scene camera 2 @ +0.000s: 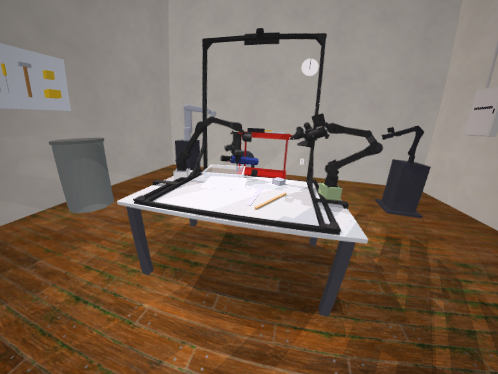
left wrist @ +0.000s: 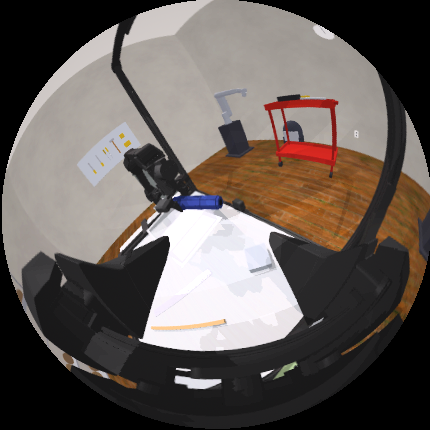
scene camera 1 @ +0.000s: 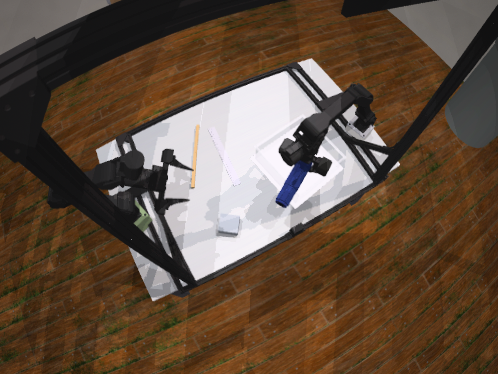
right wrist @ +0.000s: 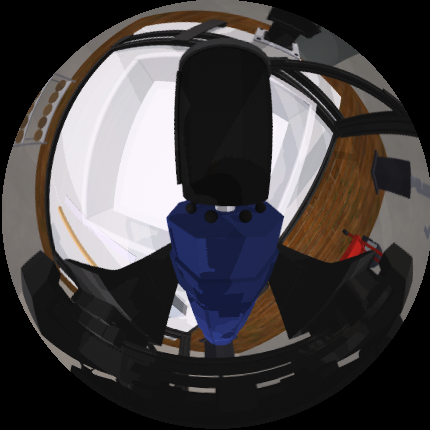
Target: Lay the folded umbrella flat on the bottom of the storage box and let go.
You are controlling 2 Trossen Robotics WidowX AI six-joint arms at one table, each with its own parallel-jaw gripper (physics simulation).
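Note:
The folded umbrella, blue with a black end (scene camera 1: 292, 186) (scene camera 2: 247, 160) (left wrist: 202, 202) (right wrist: 225, 250), is held roughly level, above the storage box in scene camera 2. My right gripper (scene camera 1: 306, 162) (right wrist: 221, 241) is shut on its blue part. The white, open storage box (scene camera 1: 277, 134) (scene camera 2: 225, 166) (right wrist: 102, 145) stands on the table below. In scene camera 1 the umbrella's blue end reaches toward the box's lower corner; the arm hides part of the box. My left gripper (scene camera 1: 190, 185) (left wrist: 219, 239) is open and empty, high over the other side of the table.
An orange stick (scene camera 1: 195, 155) (scene camera 2: 270, 201) (left wrist: 190, 327) and a pale lavender strip (scene camera 1: 225, 157) (scene camera 2: 255, 196) lie between the left gripper and the box. A small grey block (scene camera 1: 229, 225) (scene camera 2: 278, 181) (left wrist: 258, 257) lies nearby. Black frame rails edge the table; posts rise beside it.

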